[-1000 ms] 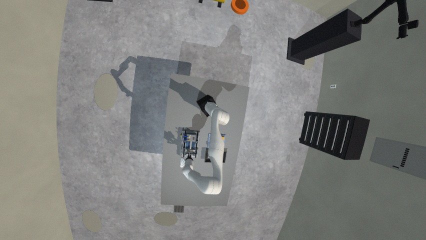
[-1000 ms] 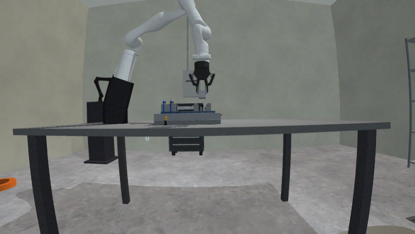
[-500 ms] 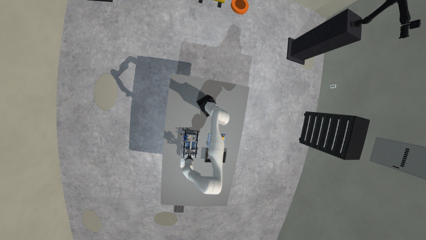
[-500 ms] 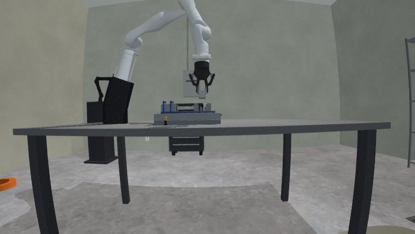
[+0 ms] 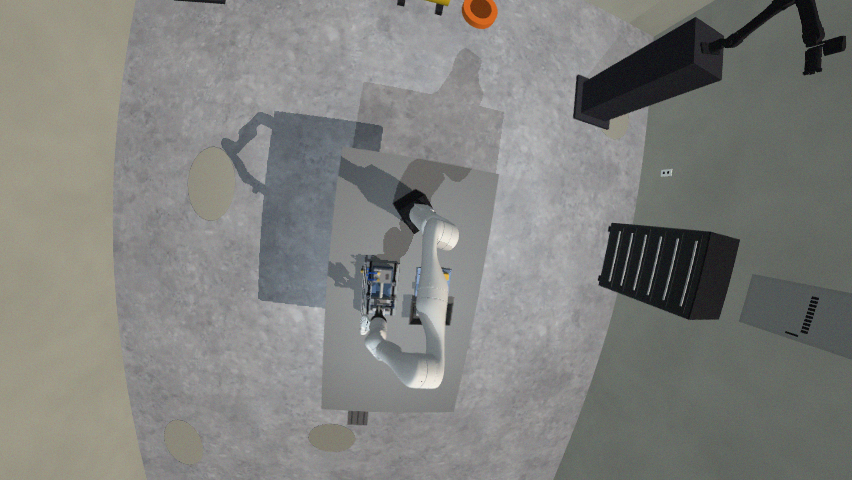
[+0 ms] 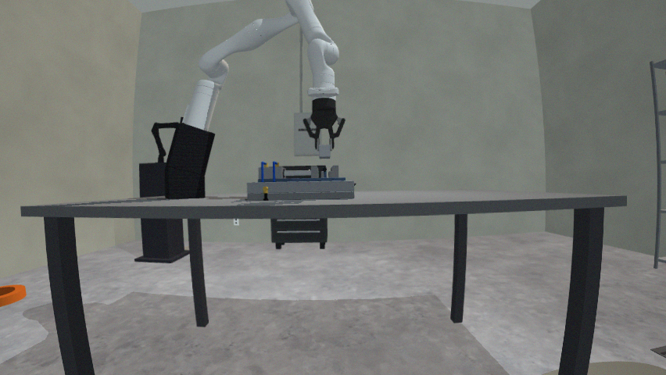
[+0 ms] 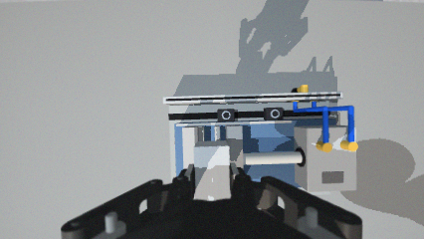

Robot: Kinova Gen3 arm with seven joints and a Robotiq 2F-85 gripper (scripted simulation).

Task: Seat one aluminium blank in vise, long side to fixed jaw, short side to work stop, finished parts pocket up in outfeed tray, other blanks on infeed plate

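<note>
My gripper is now 9 cm past the white rod and 9 cm above it. The rest, counted from my hand: brass blank: 18 cm behind, 33 cm to the left, 14 cm below; then vise: 7 cm behind, 12 cm below.
</note>
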